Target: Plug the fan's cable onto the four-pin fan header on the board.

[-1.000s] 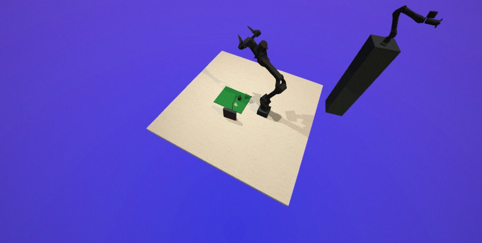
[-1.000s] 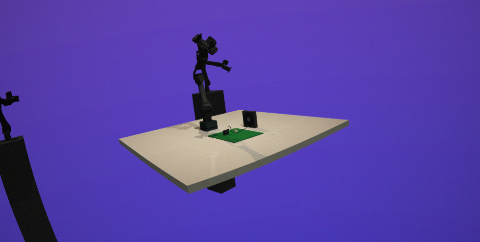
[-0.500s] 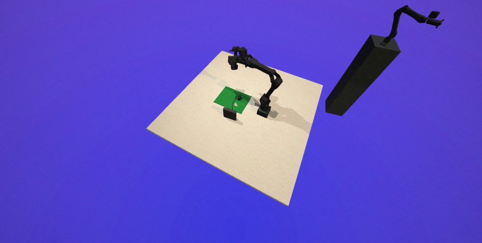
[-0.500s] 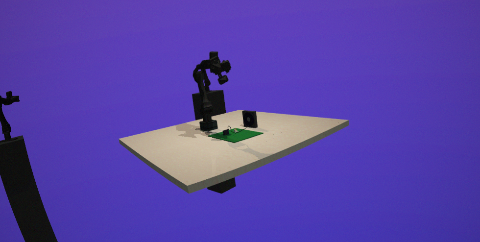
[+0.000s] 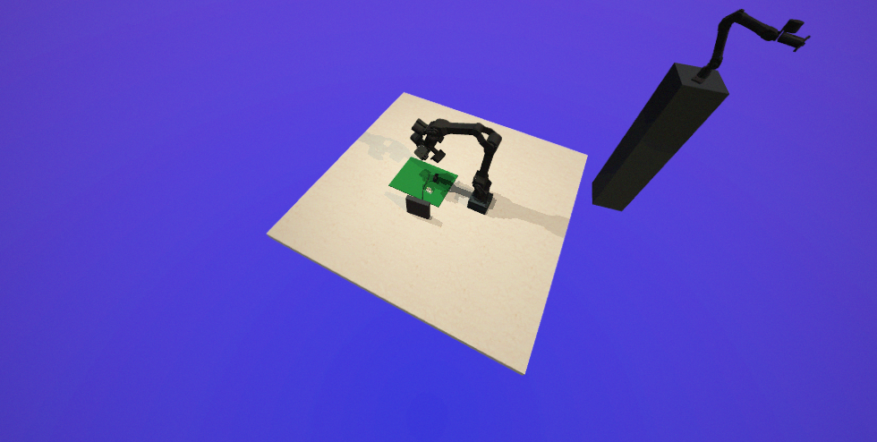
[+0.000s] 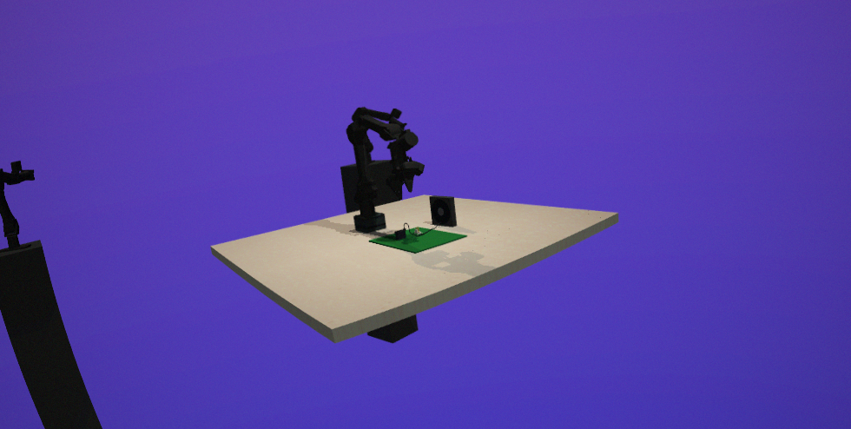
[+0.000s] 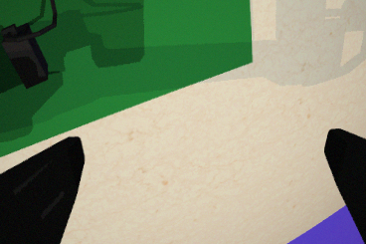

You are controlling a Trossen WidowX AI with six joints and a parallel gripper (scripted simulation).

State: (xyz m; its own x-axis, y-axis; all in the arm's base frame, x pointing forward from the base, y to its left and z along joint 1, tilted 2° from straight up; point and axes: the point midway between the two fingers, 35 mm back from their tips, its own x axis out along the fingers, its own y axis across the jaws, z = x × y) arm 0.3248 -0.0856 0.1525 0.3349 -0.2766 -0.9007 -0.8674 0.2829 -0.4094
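The black fan plug is 160 mm below my gripper tip, 70 mm behind it and 10 mm to the left of it. From my gripper tip the other things lie so: green board 190 mm below, 40 mm to the left, 10 mm behind; black fan 250 mm to the left, 120 mm below, 50 mm behind; header 180 mm below, 100 mm to the left, 60 mm behind.
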